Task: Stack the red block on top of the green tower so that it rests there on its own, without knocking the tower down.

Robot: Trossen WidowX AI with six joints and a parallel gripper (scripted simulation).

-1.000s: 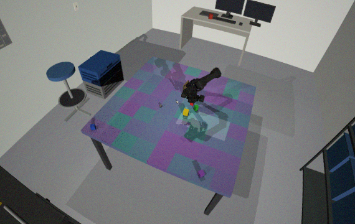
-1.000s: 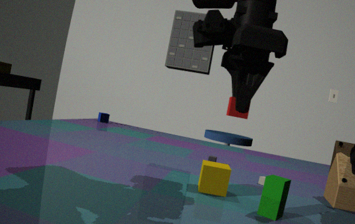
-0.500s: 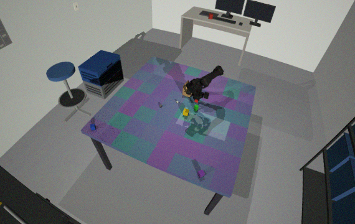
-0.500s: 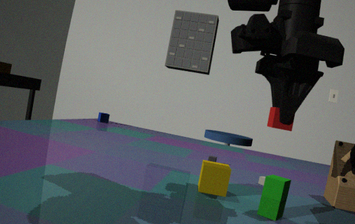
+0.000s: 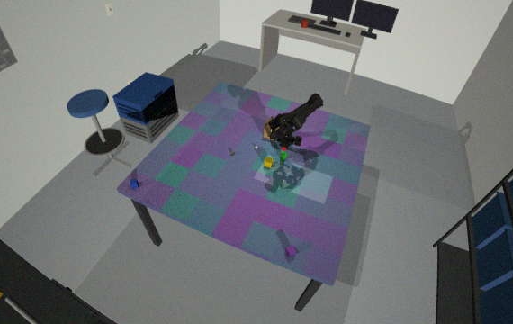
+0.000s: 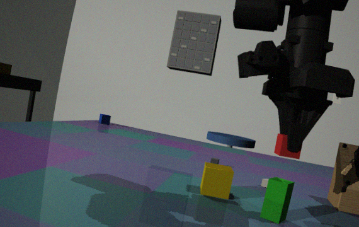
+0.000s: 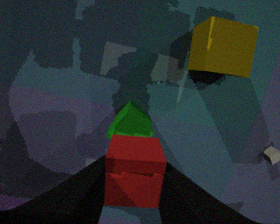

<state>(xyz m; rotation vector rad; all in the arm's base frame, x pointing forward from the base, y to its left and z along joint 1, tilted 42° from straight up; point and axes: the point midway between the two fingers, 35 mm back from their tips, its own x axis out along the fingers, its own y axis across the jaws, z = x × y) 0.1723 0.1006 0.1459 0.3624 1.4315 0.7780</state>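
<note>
The yellow block lies 100 mm ahead of my gripper tip, 70 mm below it and 50 mm to the right of it. Also, from my gripper tip: purple cube: 550 mm ahead, 330 mm to the left, 80 mm below; then small grey piece: 290 mm to the right, 150 mm ahead, 90 mm below; then red block: right at my gripper tip.
</note>
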